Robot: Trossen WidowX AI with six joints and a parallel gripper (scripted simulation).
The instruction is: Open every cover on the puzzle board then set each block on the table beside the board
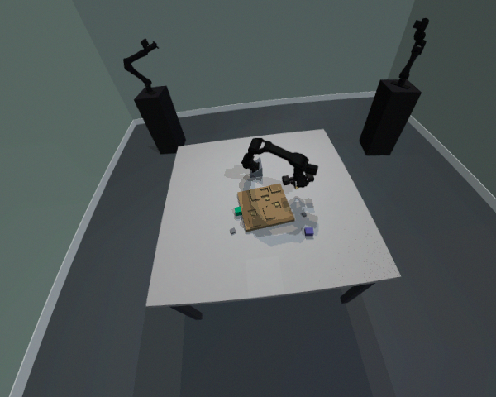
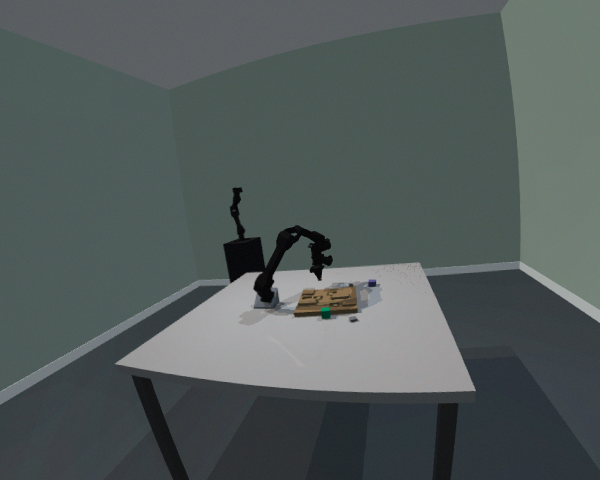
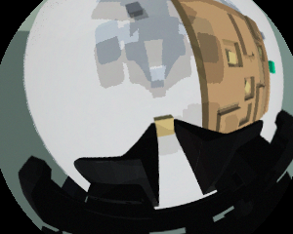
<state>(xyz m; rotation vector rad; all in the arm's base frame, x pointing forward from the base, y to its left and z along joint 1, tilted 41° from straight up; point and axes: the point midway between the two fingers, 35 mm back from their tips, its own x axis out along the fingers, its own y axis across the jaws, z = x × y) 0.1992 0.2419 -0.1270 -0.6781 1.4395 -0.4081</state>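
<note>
Now: gripper tip 100 mm short of the tan puzzle board, 200 mm to the left of it and 40 mm above it. Round my gripper tip: green block 150 mm ahead, 370 mm to the right, 40 mm below; then purple block 290 mm ahead, 40 mm to the left, 40 mm below.
</note>
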